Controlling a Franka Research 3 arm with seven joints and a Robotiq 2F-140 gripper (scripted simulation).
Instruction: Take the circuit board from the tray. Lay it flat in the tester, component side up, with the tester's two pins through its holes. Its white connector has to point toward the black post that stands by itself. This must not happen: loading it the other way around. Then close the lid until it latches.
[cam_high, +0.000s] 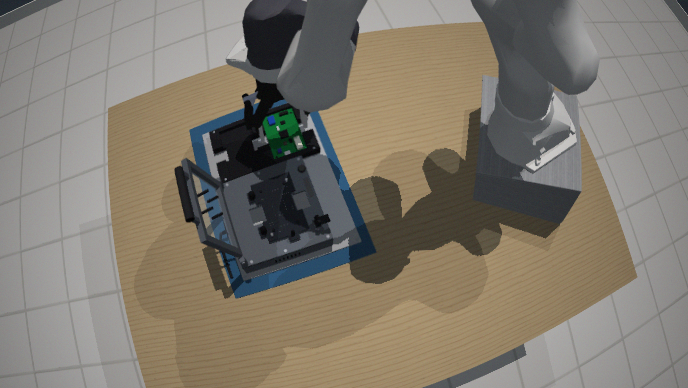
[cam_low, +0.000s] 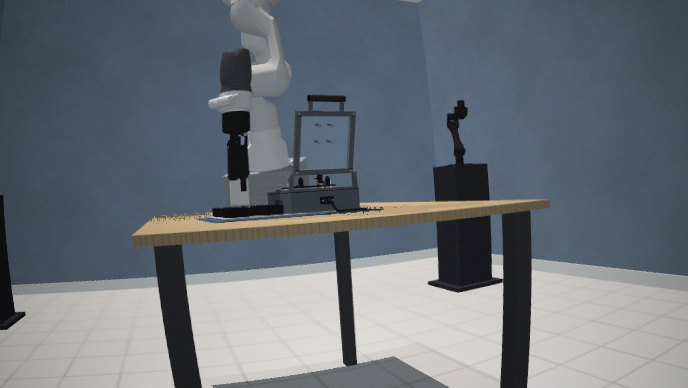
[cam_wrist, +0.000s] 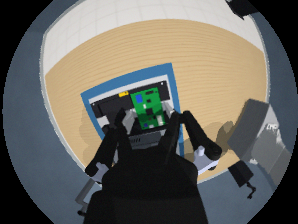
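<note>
My hand is 4 cm above the green circuit board. From my hand the other things lie so: black post 23 cm to the left, 3 cm above, 2 cm behind; see-through lid 19 cm to the left, 17 cm ahead, 13 cm above.
</note>
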